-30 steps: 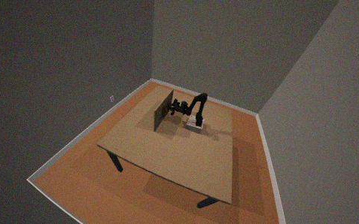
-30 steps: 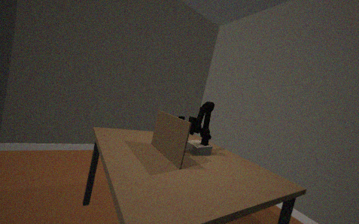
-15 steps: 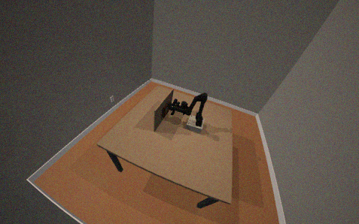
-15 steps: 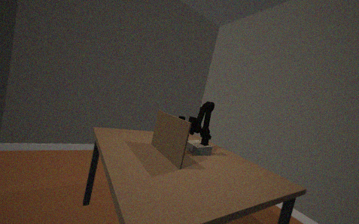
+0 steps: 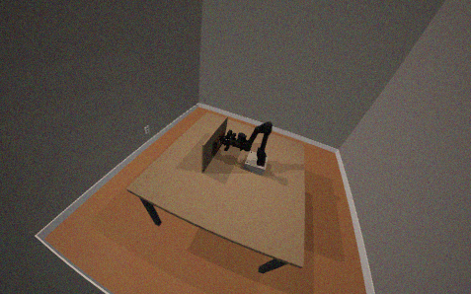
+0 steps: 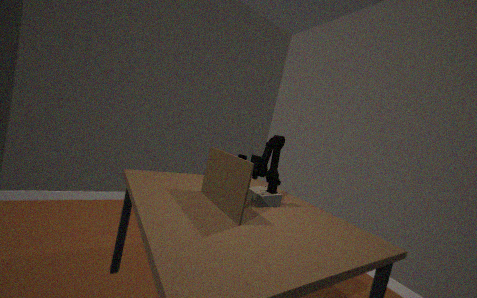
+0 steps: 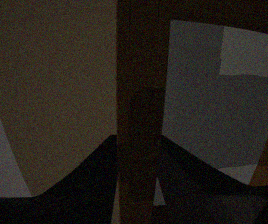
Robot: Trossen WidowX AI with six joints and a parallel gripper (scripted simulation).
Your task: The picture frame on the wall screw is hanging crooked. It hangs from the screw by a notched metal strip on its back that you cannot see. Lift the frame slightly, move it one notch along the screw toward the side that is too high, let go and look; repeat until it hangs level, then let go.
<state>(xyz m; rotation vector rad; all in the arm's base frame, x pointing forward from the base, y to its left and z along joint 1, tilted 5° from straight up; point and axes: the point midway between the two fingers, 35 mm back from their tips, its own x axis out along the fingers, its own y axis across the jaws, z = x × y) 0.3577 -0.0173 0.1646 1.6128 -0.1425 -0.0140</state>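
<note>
My gripper tip is now 5 cm above the picture frame. Round my gripper tip: wall panel (2 cm ahead, 1 cm to the left, 6 cm below).
</note>
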